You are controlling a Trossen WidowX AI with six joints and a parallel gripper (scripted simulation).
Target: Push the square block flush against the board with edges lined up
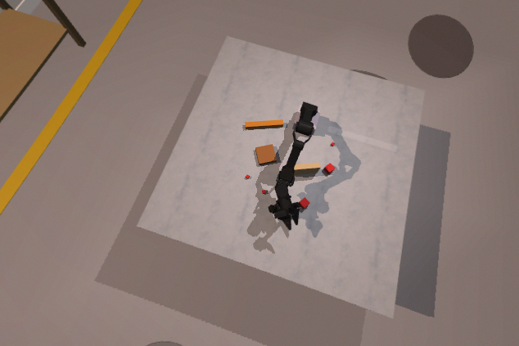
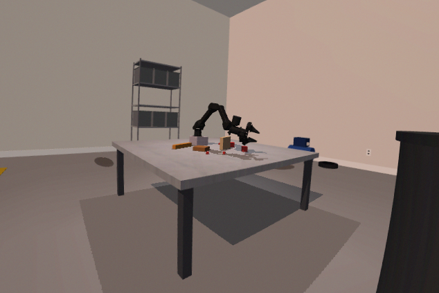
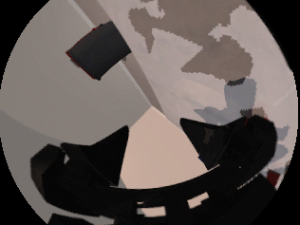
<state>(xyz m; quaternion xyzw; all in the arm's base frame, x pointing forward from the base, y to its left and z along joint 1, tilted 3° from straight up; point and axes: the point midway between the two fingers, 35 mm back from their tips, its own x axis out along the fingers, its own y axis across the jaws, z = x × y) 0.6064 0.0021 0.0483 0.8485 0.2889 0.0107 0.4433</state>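
The tan board lies 33 cm behind my gripper tip, 8 cm below it and 2 cm to the left of it. Also, from my gripper tip: brown square block (38 cm behind, 20 cm to the right, 11 cm below); orange bar (56 cm behind, 25 cm to the right, 11 cm below).
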